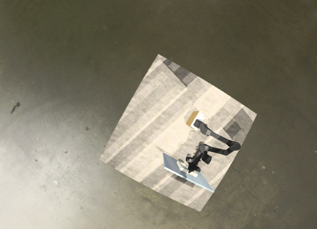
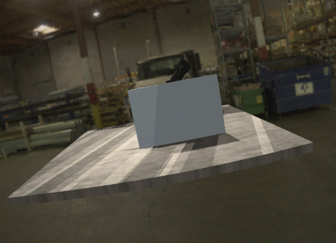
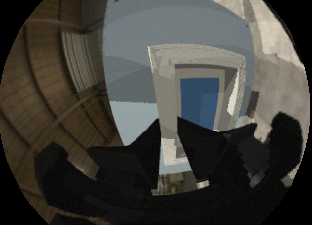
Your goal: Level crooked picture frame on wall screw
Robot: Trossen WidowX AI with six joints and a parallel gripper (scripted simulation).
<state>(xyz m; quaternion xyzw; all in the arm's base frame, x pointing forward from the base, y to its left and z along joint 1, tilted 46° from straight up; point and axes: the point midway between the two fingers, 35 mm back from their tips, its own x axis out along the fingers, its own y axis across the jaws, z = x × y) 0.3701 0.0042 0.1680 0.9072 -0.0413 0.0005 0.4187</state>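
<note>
The picture frame is 5 cm below my gripper tip. From my gripper tip the other things lie so: pale blue wall panel (7 cm below, 2 cm ahead, 1 cm to the left).
</note>
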